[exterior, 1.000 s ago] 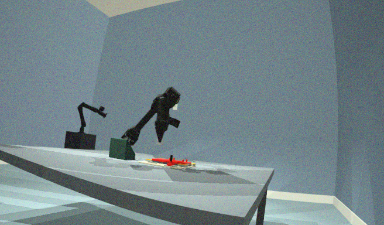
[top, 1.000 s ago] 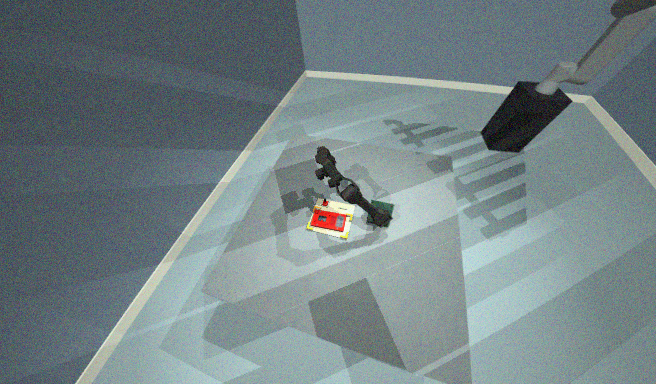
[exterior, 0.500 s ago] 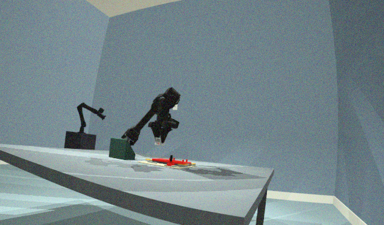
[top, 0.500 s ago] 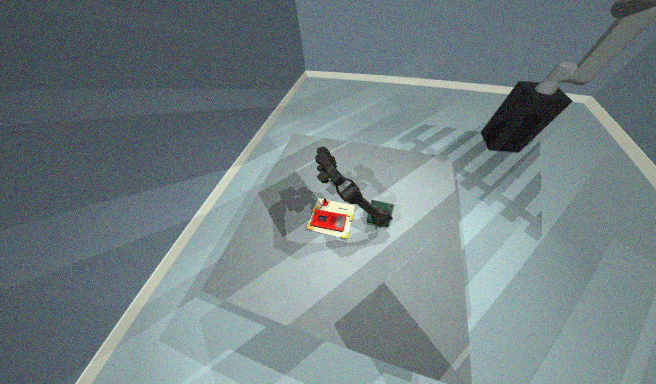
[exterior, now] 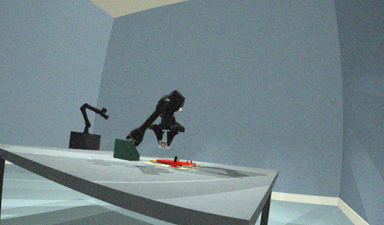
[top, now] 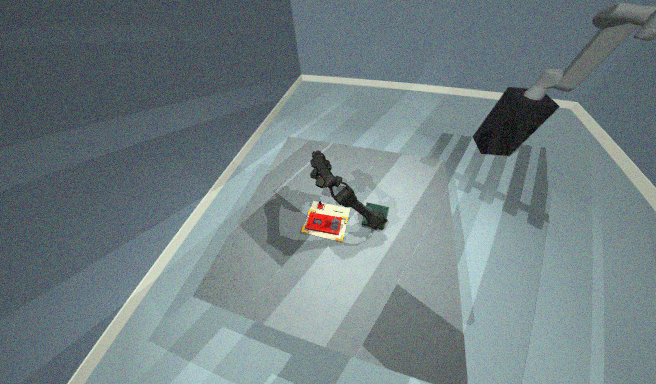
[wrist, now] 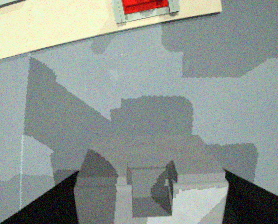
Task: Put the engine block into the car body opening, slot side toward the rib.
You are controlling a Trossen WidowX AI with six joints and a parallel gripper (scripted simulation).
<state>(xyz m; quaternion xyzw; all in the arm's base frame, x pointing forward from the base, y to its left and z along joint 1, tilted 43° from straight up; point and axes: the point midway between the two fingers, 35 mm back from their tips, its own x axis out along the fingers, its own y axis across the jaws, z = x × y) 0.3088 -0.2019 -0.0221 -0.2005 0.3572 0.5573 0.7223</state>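
Right now the small dark post is 90 mm to the left of my gripper tip, 80 mm below it and 30 mm ahead of it. Also, from my gripper tip: grey engine block: 10 mm above.
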